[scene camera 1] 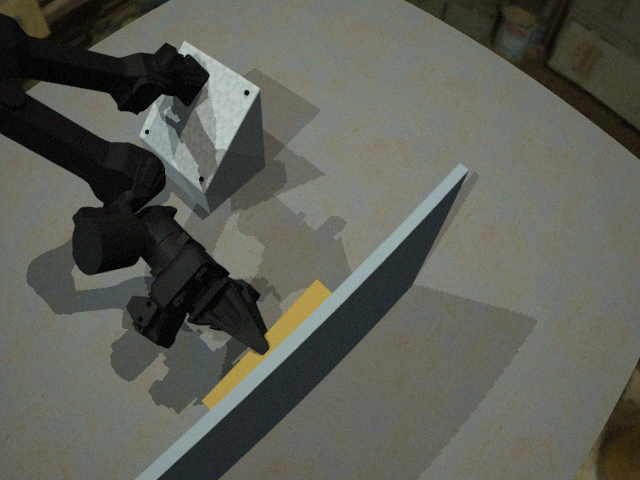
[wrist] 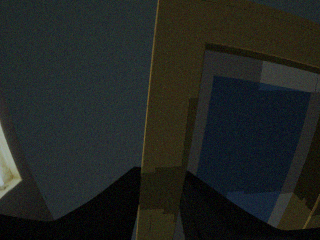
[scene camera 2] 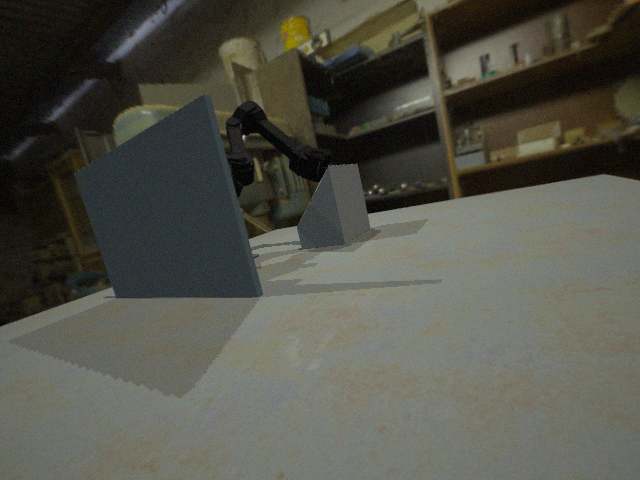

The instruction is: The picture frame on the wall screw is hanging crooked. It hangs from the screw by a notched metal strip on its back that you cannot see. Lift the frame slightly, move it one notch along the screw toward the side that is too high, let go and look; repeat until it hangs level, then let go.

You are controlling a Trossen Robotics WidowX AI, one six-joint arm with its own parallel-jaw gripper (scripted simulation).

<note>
My gripper (scene camera 1: 269,352) carries a picture frame (scene camera 1: 317,293).
The picture frame shows as well in the wrist view (wrist: 226,99). My gripper shows as well in the wrist view (wrist: 160,176). Scene camera 2 does not show the picture frame, which is hidden by a grey wall panel.
</note>
